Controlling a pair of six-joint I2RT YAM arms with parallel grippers.
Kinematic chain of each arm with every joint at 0, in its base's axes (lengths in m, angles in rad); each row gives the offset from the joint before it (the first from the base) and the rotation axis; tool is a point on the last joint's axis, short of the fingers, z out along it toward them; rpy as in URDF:
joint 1: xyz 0 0 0.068 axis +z
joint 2: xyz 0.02 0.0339 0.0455 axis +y
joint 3: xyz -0.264 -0.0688 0 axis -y
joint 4: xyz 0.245 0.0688 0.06 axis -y
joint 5: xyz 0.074 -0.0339 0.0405 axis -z
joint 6: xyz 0.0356 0 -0.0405 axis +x
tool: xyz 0 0 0 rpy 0 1.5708 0
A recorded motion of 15 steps. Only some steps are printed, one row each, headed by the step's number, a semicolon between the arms.
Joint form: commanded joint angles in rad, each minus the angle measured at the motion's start. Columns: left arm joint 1, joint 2, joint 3, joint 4, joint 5, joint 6; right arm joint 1, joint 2, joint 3, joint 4, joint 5, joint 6.
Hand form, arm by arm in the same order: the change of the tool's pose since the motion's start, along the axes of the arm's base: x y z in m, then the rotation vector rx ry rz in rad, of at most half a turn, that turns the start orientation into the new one. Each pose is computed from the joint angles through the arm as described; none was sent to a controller.
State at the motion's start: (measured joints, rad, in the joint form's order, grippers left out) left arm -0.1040 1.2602 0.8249 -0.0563 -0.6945 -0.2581; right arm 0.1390 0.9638 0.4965 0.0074 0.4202 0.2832
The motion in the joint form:
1: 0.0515 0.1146 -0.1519 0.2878 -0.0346 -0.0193; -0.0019 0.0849 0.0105 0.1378 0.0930 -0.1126
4: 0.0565 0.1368 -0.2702 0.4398 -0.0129 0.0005; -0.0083 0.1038 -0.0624 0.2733 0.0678 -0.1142
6: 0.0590 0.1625 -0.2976 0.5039 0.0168 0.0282; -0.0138 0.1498 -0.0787 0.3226 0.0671 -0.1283
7: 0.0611 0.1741 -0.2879 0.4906 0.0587 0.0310; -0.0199 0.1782 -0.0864 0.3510 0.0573 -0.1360
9: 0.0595 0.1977 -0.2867 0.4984 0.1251 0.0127; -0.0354 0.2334 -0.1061 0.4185 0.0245 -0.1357
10: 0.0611 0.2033 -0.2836 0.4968 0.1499 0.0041; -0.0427 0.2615 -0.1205 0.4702 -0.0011 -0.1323
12: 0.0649 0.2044 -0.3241 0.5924 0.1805 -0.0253; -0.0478 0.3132 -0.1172 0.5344 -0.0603 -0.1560
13: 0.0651 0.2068 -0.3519 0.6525 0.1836 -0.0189; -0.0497 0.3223 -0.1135 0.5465 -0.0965 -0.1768
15: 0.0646 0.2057 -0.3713 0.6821 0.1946 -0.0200; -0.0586 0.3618 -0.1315 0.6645 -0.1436 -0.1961
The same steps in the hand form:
1: 0.0079 0.0148 -0.0536 0.0004 -0.0340 0.0889; 0.0157 -0.0012 0.0006 -0.1271 -0.0304 -0.0446
4: -0.0034 0.0162 -0.0822 0.0038 -0.0329 0.0678; 0.0143 -0.0021 -0.0146 -0.1123 -0.0726 -0.0299
6: -0.0035 0.0160 -0.0913 0.0099 -0.0267 0.0341; 0.0181 -0.0028 -0.0246 -0.1264 -0.0548 -0.0289
7: -0.0007 0.0153 -0.0930 -0.0060 -0.0090 -0.0022; 0.0206 -0.0036 -0.0303 -0.1306 -0.0444 -0.0226
9: 0.0024 0.0128 -0.0986 -0.0495 -0.0028 -0.0560; 0.0247 -0.0057 -0.0418 -0.1189 -0.0367 -0.0074
10: 0.0036 0.0124 -0.0995 -0.0675 -0.0025 -0.0730; 0.0264 -0.0065 -0.0474 -0.1053 -0.0469 0.0072
12: 0.0001 0.0127 -0.1027 -0.1040 -0.0708 -0.0877; 0.0333 -0.0051 -0.0516 -0.1027 -0.0566 0.0647
13: -0.0031 0.0128 -0.1054 -0.1002 -0.0973 -0.0941; 0.0353 -0.0041 -0.0515 -0.1075 -0.0587 0.1037
15: -0.0060 0.0124 -0.1077 -0.1057 -0.1086 -0.1047; 0.0386 -0.0045 -0.0539 -0.1073 -0.1158 0.1423

